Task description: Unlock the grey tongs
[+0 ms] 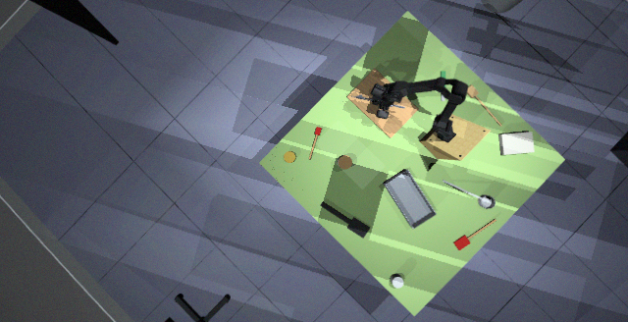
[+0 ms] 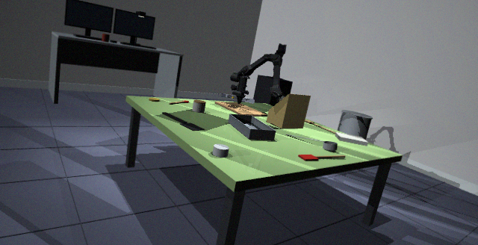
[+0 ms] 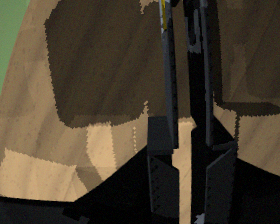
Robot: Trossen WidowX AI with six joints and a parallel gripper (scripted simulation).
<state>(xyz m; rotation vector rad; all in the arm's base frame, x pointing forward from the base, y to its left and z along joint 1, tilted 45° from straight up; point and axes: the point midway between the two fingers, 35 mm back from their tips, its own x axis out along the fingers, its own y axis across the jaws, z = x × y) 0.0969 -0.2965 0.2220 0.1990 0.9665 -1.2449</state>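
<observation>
The wooden board is 2 cm behind my gripper tip and 4 cm below it. Round my gripper tip: roasting tin 28 cm ahead, 50 cm to the left, 2 cm below; red-tipped stick 41 cm ahead, 13 cm to the right, 4 cm below; cork-topped jar 39 cm ahead, 8 cm to the left, 1 cm below.
</observation>
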